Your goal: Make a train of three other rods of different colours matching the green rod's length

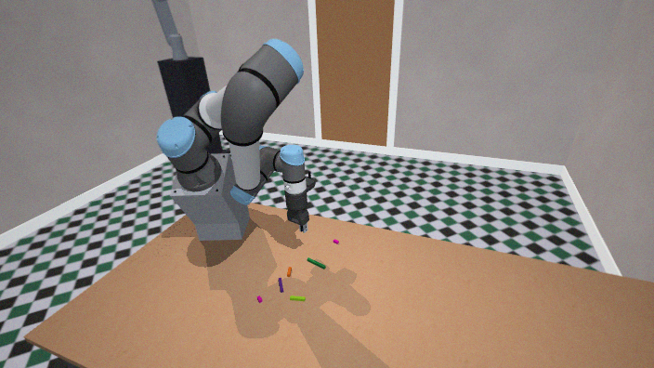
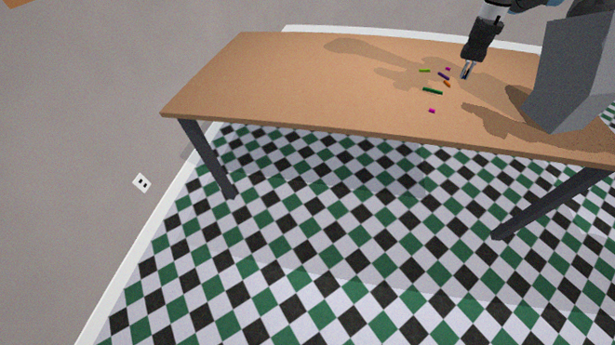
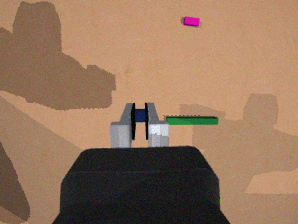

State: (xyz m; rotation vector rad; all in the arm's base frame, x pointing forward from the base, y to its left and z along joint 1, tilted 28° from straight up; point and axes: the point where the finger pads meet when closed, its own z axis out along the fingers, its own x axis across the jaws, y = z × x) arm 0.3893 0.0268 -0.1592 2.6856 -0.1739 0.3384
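My hand is 11 cm above the green rod, 7 cm short of it and 5 cm to the left of it. Also, from my hand: blue rod (1 cm below); then purple rod (19 cm to the right, 11 cm below); then orange rod (13 cm to the right, 11 cm below).
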